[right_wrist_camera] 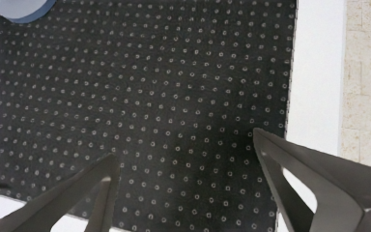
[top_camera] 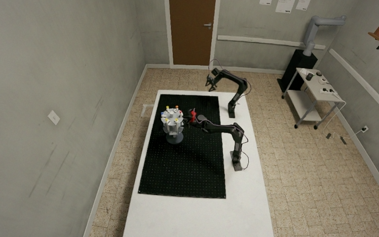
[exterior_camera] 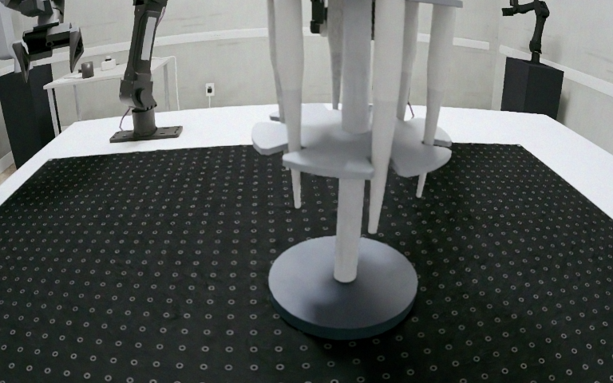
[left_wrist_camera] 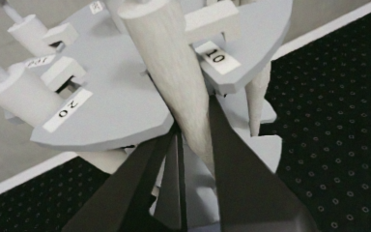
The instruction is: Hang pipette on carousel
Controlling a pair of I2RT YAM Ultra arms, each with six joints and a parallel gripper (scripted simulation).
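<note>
Now: left hand 10 mm to the left of the white pipette and 20 mm above it.
</note>
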